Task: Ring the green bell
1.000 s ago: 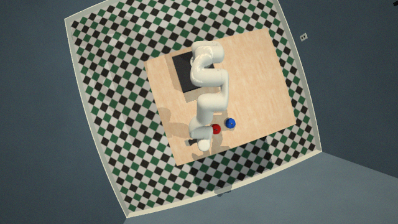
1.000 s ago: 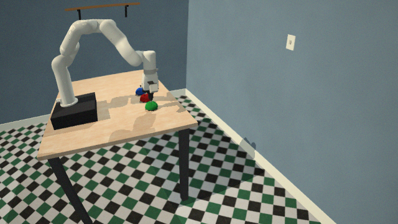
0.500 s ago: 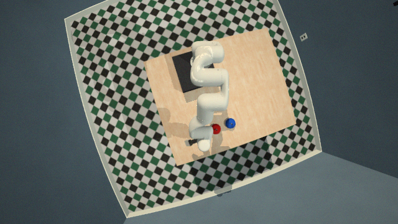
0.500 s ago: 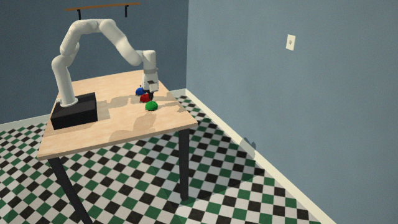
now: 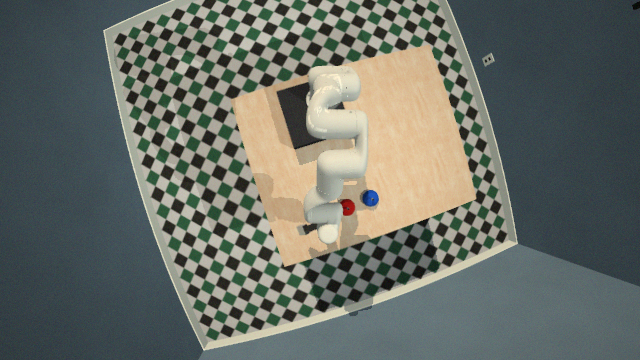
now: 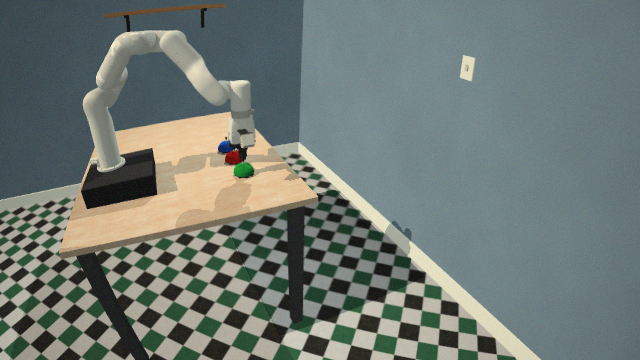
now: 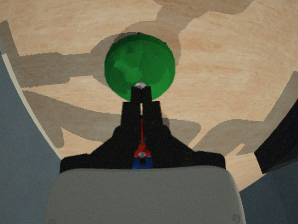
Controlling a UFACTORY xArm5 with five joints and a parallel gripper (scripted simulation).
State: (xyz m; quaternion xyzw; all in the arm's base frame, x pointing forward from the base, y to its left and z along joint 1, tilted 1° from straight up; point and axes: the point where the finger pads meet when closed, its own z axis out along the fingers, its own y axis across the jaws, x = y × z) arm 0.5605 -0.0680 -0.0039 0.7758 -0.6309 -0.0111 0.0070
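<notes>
Right now the green bell is 50 mm below my hand. Round my hand: blue bell 50 mm behind, 260 mm to the left, 50 mm below; then red bell 30 mm behind, 130 mm to the left, 50 mm below.
</notes>
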